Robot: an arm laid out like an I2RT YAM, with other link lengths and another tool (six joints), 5 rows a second.
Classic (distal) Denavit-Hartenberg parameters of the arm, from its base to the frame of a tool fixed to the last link. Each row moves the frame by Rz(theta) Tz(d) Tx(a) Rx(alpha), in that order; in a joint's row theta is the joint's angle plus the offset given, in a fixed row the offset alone. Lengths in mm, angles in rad.
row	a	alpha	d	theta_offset
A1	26	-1.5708	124.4	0
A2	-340.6	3.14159	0	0
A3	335.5	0	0	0.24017
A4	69.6	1.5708	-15	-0.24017
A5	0	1.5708	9.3	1.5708
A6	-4	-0.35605	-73.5	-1.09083
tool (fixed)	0	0	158	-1.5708
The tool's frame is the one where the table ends.
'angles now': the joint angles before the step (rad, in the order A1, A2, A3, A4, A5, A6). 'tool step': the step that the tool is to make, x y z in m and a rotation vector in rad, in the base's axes. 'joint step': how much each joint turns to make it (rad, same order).
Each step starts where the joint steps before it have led.
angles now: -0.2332, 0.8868, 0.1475, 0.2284, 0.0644, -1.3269
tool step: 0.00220, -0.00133, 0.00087, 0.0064, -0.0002, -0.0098
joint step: 0.0000, 0.0150, 0.0088, 0.0042, 0.0055, 0.0103
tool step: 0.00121, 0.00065, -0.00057, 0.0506, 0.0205, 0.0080
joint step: 0.0005, -0.0058, 0.0181, -0.0575, -0.0290, 0.0346
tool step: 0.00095, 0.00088, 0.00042, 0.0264, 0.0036, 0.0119
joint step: -0.0005, -0.0048, 0.0081, -0.0229, -0.0236, 0.0147
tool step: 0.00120, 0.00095, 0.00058, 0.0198, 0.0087, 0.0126
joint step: 0.0001, -0.0026, 0.0095, -0.0253, -0.0198, 0.0079
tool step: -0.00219, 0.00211, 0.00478, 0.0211, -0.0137, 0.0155
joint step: 0.0001, -0.0371, 0.0048, -0.0332, -0.0257, 0.0118
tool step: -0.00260, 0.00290, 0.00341, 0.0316, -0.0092, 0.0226
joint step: -0.0001, -0.0386, 0.0043, -0.0405, -0.0367, 0.0158
